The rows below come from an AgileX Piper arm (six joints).
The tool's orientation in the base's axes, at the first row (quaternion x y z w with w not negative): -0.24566, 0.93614, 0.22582, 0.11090
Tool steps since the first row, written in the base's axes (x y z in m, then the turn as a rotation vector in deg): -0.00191, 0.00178, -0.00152, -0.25, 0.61, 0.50; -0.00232, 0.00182, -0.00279, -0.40, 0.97, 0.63; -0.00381, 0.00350, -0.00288, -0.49, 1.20, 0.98; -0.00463, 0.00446, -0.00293, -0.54, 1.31, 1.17; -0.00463, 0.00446, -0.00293, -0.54, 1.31, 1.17; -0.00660, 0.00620, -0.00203, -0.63, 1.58, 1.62; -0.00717, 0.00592, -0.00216, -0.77, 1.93, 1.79; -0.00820, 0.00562, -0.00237, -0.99, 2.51, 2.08; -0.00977, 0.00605, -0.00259, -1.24, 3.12, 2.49; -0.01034, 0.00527, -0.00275, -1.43, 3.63, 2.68; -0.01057, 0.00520, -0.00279, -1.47, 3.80, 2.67
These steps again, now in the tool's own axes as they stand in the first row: 0.00139, 0.00180, 0.00199, -0.20, 0.79, -0.17; 0.00213, 0.00157, 0.00308, -0.26, 1.19, -0.13; 0.00274, 0.00360, 0.00382, -0.39, 1.54, -0.33; 0.00306, 0.00475, 0.00424, -0.45, 1.72, -0.45; 0.00306, 0.00475, 0.00424, -0.45, 1.72, -0.45; 0.00375, 0.00744, 0.00409, -0.63, 2.15, -0.72; 0.00439, 0.00746, 0.00402, -0.70, 2.55, -0.72; 0.00546, 0.00768, 0.00396, -0.85, 3.22, -0.71; 0.00670, 0.00873, 0.00421, -1.01, 3.97, -0.81; 0.00755, 0.00836, 0.00392, -1.12, 4.54, -0.75; 0.00779, 0.00841, 0.00390, -1.15, 4.69, -0.66
